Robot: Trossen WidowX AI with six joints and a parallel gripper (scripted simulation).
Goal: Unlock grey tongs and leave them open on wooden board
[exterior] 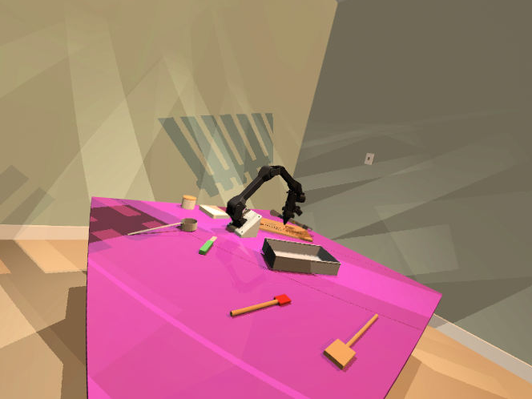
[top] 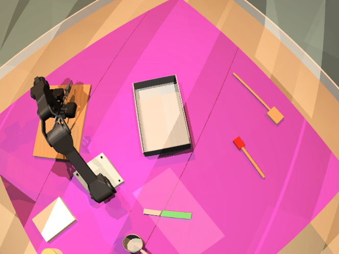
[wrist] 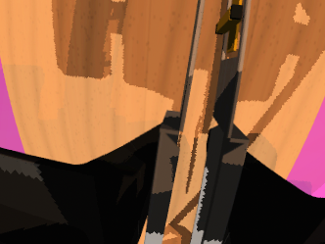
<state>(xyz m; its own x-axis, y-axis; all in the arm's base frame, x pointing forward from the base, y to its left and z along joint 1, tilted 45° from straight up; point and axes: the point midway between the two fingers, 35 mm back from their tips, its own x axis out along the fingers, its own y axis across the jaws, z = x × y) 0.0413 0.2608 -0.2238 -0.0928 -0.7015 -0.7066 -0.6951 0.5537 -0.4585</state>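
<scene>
My gripper tip is now 4 cm above the wooden board, 2 cm to the right of it and 2 cm past it. From my gripper tip the other things lie so: white block 32 cm to the right, 32 cm behind, 3 cm below; green-handled tool 58 cm to the right, 7 cm ahead, 4 cm below.
</scene>
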